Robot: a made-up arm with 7 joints.
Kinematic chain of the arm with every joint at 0, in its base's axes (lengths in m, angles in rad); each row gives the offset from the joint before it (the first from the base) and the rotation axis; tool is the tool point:
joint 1: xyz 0 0 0.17 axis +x
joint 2: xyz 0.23 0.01 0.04 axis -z
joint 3: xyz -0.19 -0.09 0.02 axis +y
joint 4: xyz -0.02 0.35 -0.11 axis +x
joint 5: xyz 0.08 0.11 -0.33 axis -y
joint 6: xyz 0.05 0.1 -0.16 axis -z
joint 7: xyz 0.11 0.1 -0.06 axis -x
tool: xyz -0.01 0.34 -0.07
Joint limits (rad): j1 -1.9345..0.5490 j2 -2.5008..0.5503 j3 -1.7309..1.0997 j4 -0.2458..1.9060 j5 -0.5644..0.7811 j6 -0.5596..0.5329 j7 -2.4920..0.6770
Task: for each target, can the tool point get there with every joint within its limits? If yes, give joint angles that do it. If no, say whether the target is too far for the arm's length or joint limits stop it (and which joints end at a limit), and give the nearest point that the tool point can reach.
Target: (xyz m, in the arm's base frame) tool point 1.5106 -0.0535 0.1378
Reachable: no: joint limits stop it (at a limit: joint 1, joint 2, joint 7) | nearest point 1.2836 -0.0527 0.0926 | short by 0.231 m
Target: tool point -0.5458 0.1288 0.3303
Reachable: yes | joints -0.6917 -1.8705 -1.1644 0.2574 -0.3887 0.2827 -1.3451
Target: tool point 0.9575 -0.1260 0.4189
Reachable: no: joint limits stop it (at a limit: joint 1, joint 2, joint 4, joint 5) | nearest point 0.9075 -0.0579 0.4359 | short by 0.086 m
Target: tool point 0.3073 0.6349 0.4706
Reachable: yes | joints 0.2297 0.0120 -0.2858 0.9776 -0.3585 0.2303 -1.6266
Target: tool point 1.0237 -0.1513 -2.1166
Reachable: no: too far | nearest point 0.5591 -0.0846 -1.1092 | short by 1.111 m
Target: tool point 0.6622 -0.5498 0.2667
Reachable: no: joint limits stop it (at a limit: joint 2, joint 3, joint 4, joint 5) | nearest point 0.6141 -0.5858 0.2730 | short by 0.060 m
